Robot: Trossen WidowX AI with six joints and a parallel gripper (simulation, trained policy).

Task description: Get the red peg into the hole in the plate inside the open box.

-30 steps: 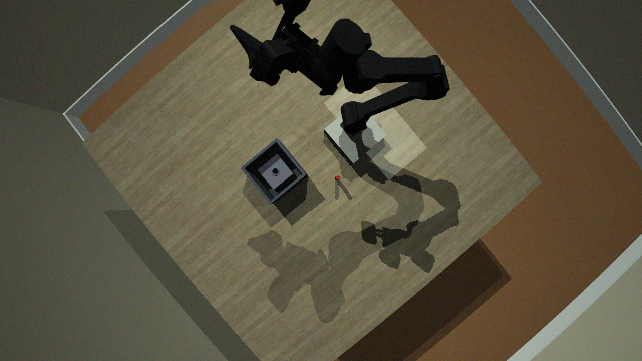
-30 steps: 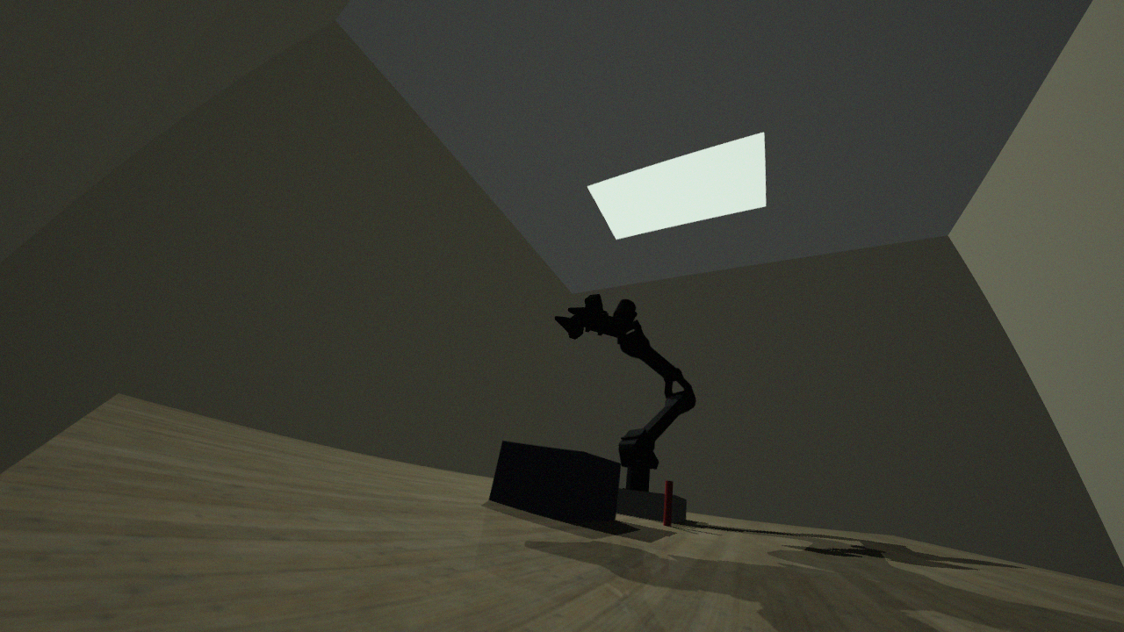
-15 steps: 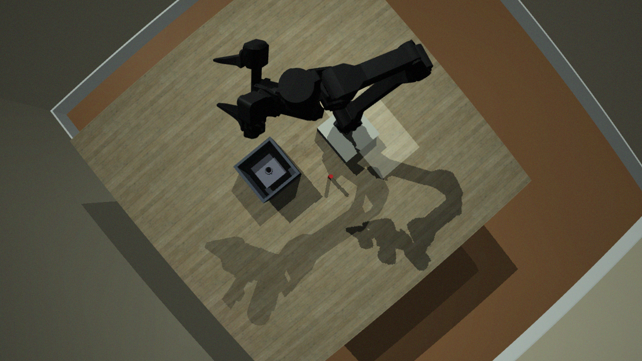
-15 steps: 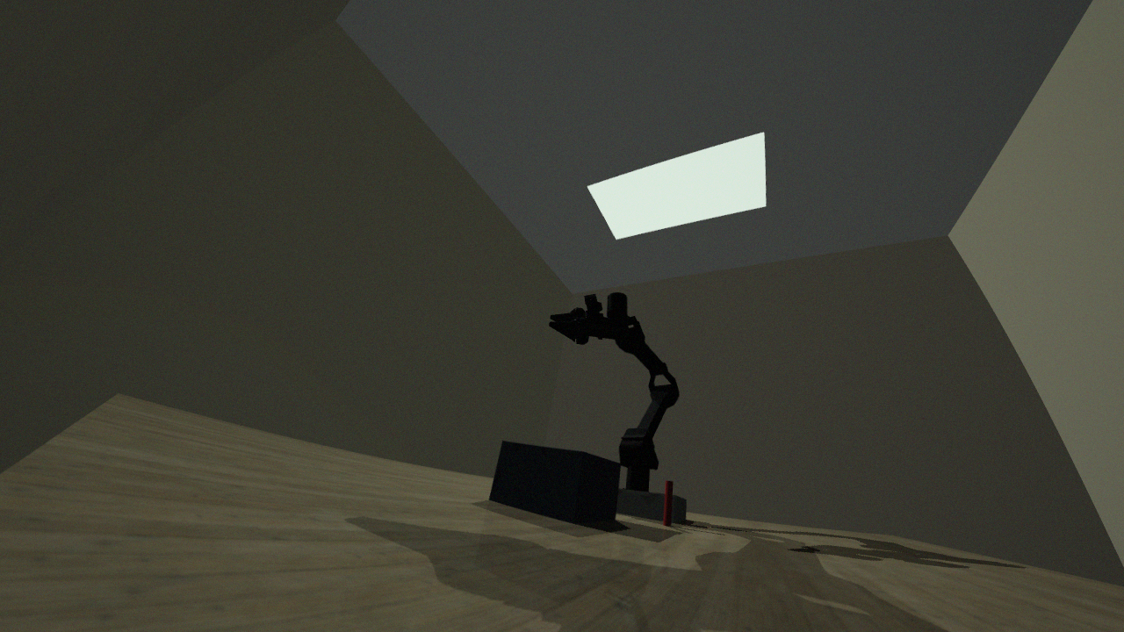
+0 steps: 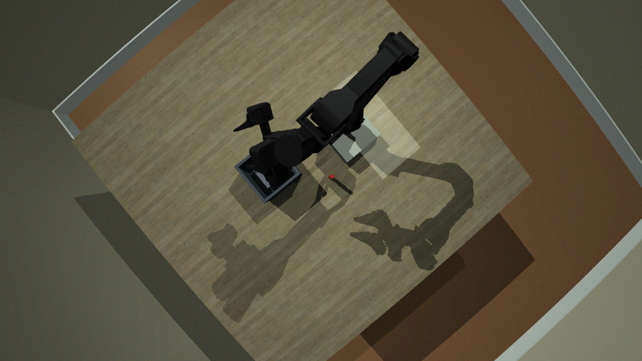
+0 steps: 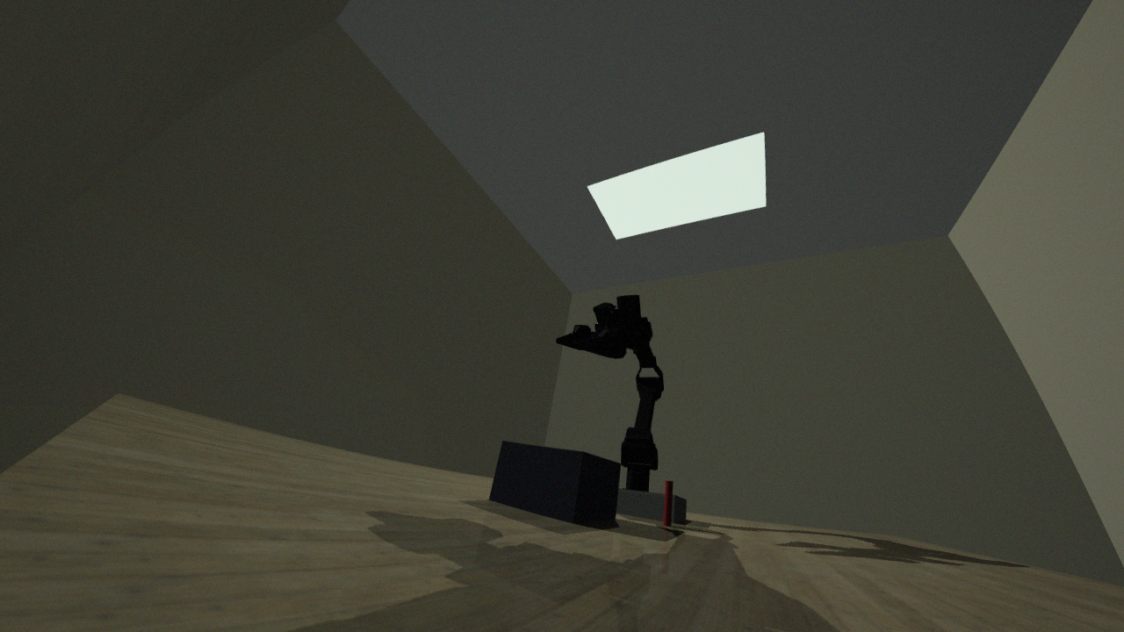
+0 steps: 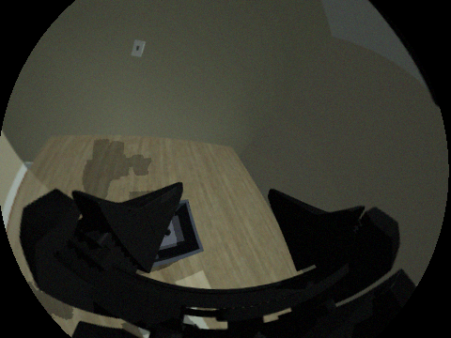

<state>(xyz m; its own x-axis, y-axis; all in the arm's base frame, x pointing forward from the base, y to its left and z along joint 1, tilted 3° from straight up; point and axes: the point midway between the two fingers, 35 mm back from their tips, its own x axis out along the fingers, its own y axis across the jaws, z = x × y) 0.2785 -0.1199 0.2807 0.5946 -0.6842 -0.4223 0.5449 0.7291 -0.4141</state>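
My gripper tip is now 29 cm above the red peg, 23 cm to the right of it and 10 cm past it. Round my gripper tip: grey plate: 28 cm below, 4 cm to the left, 2 cm ahead; then dark box: 30 cm below, 4 cm to the left, 2 cm ahead.
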